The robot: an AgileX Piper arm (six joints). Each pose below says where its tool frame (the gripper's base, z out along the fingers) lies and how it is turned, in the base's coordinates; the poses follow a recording.
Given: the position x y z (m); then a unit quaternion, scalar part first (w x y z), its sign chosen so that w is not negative.
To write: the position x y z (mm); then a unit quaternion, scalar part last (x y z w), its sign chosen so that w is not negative. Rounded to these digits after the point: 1 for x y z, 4 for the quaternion.
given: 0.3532 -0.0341 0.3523 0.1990 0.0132 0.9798 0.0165
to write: 353.2 -34.1 352.3 0.0132 0.9798 0.0165 0.1990
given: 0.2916 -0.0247 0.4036 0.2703 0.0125 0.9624 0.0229
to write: 291.6 -24.7 403.6 0.0125 0.9624 0.0229 0.2703
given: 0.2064 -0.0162 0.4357 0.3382 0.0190 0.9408 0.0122
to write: 206.4 -16.2 435.7 0.0190 0.9408 0.0122 0.3382
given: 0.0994 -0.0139 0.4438 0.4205 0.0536 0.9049 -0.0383
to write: 99.4 -13.9 443.8 0.0536 0.9049 -0.0383 0.4205
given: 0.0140 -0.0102 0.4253 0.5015 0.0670 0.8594 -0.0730
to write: 14.0 -10.2 425.3 0.0670 0.8594 -0.0730 0.5015
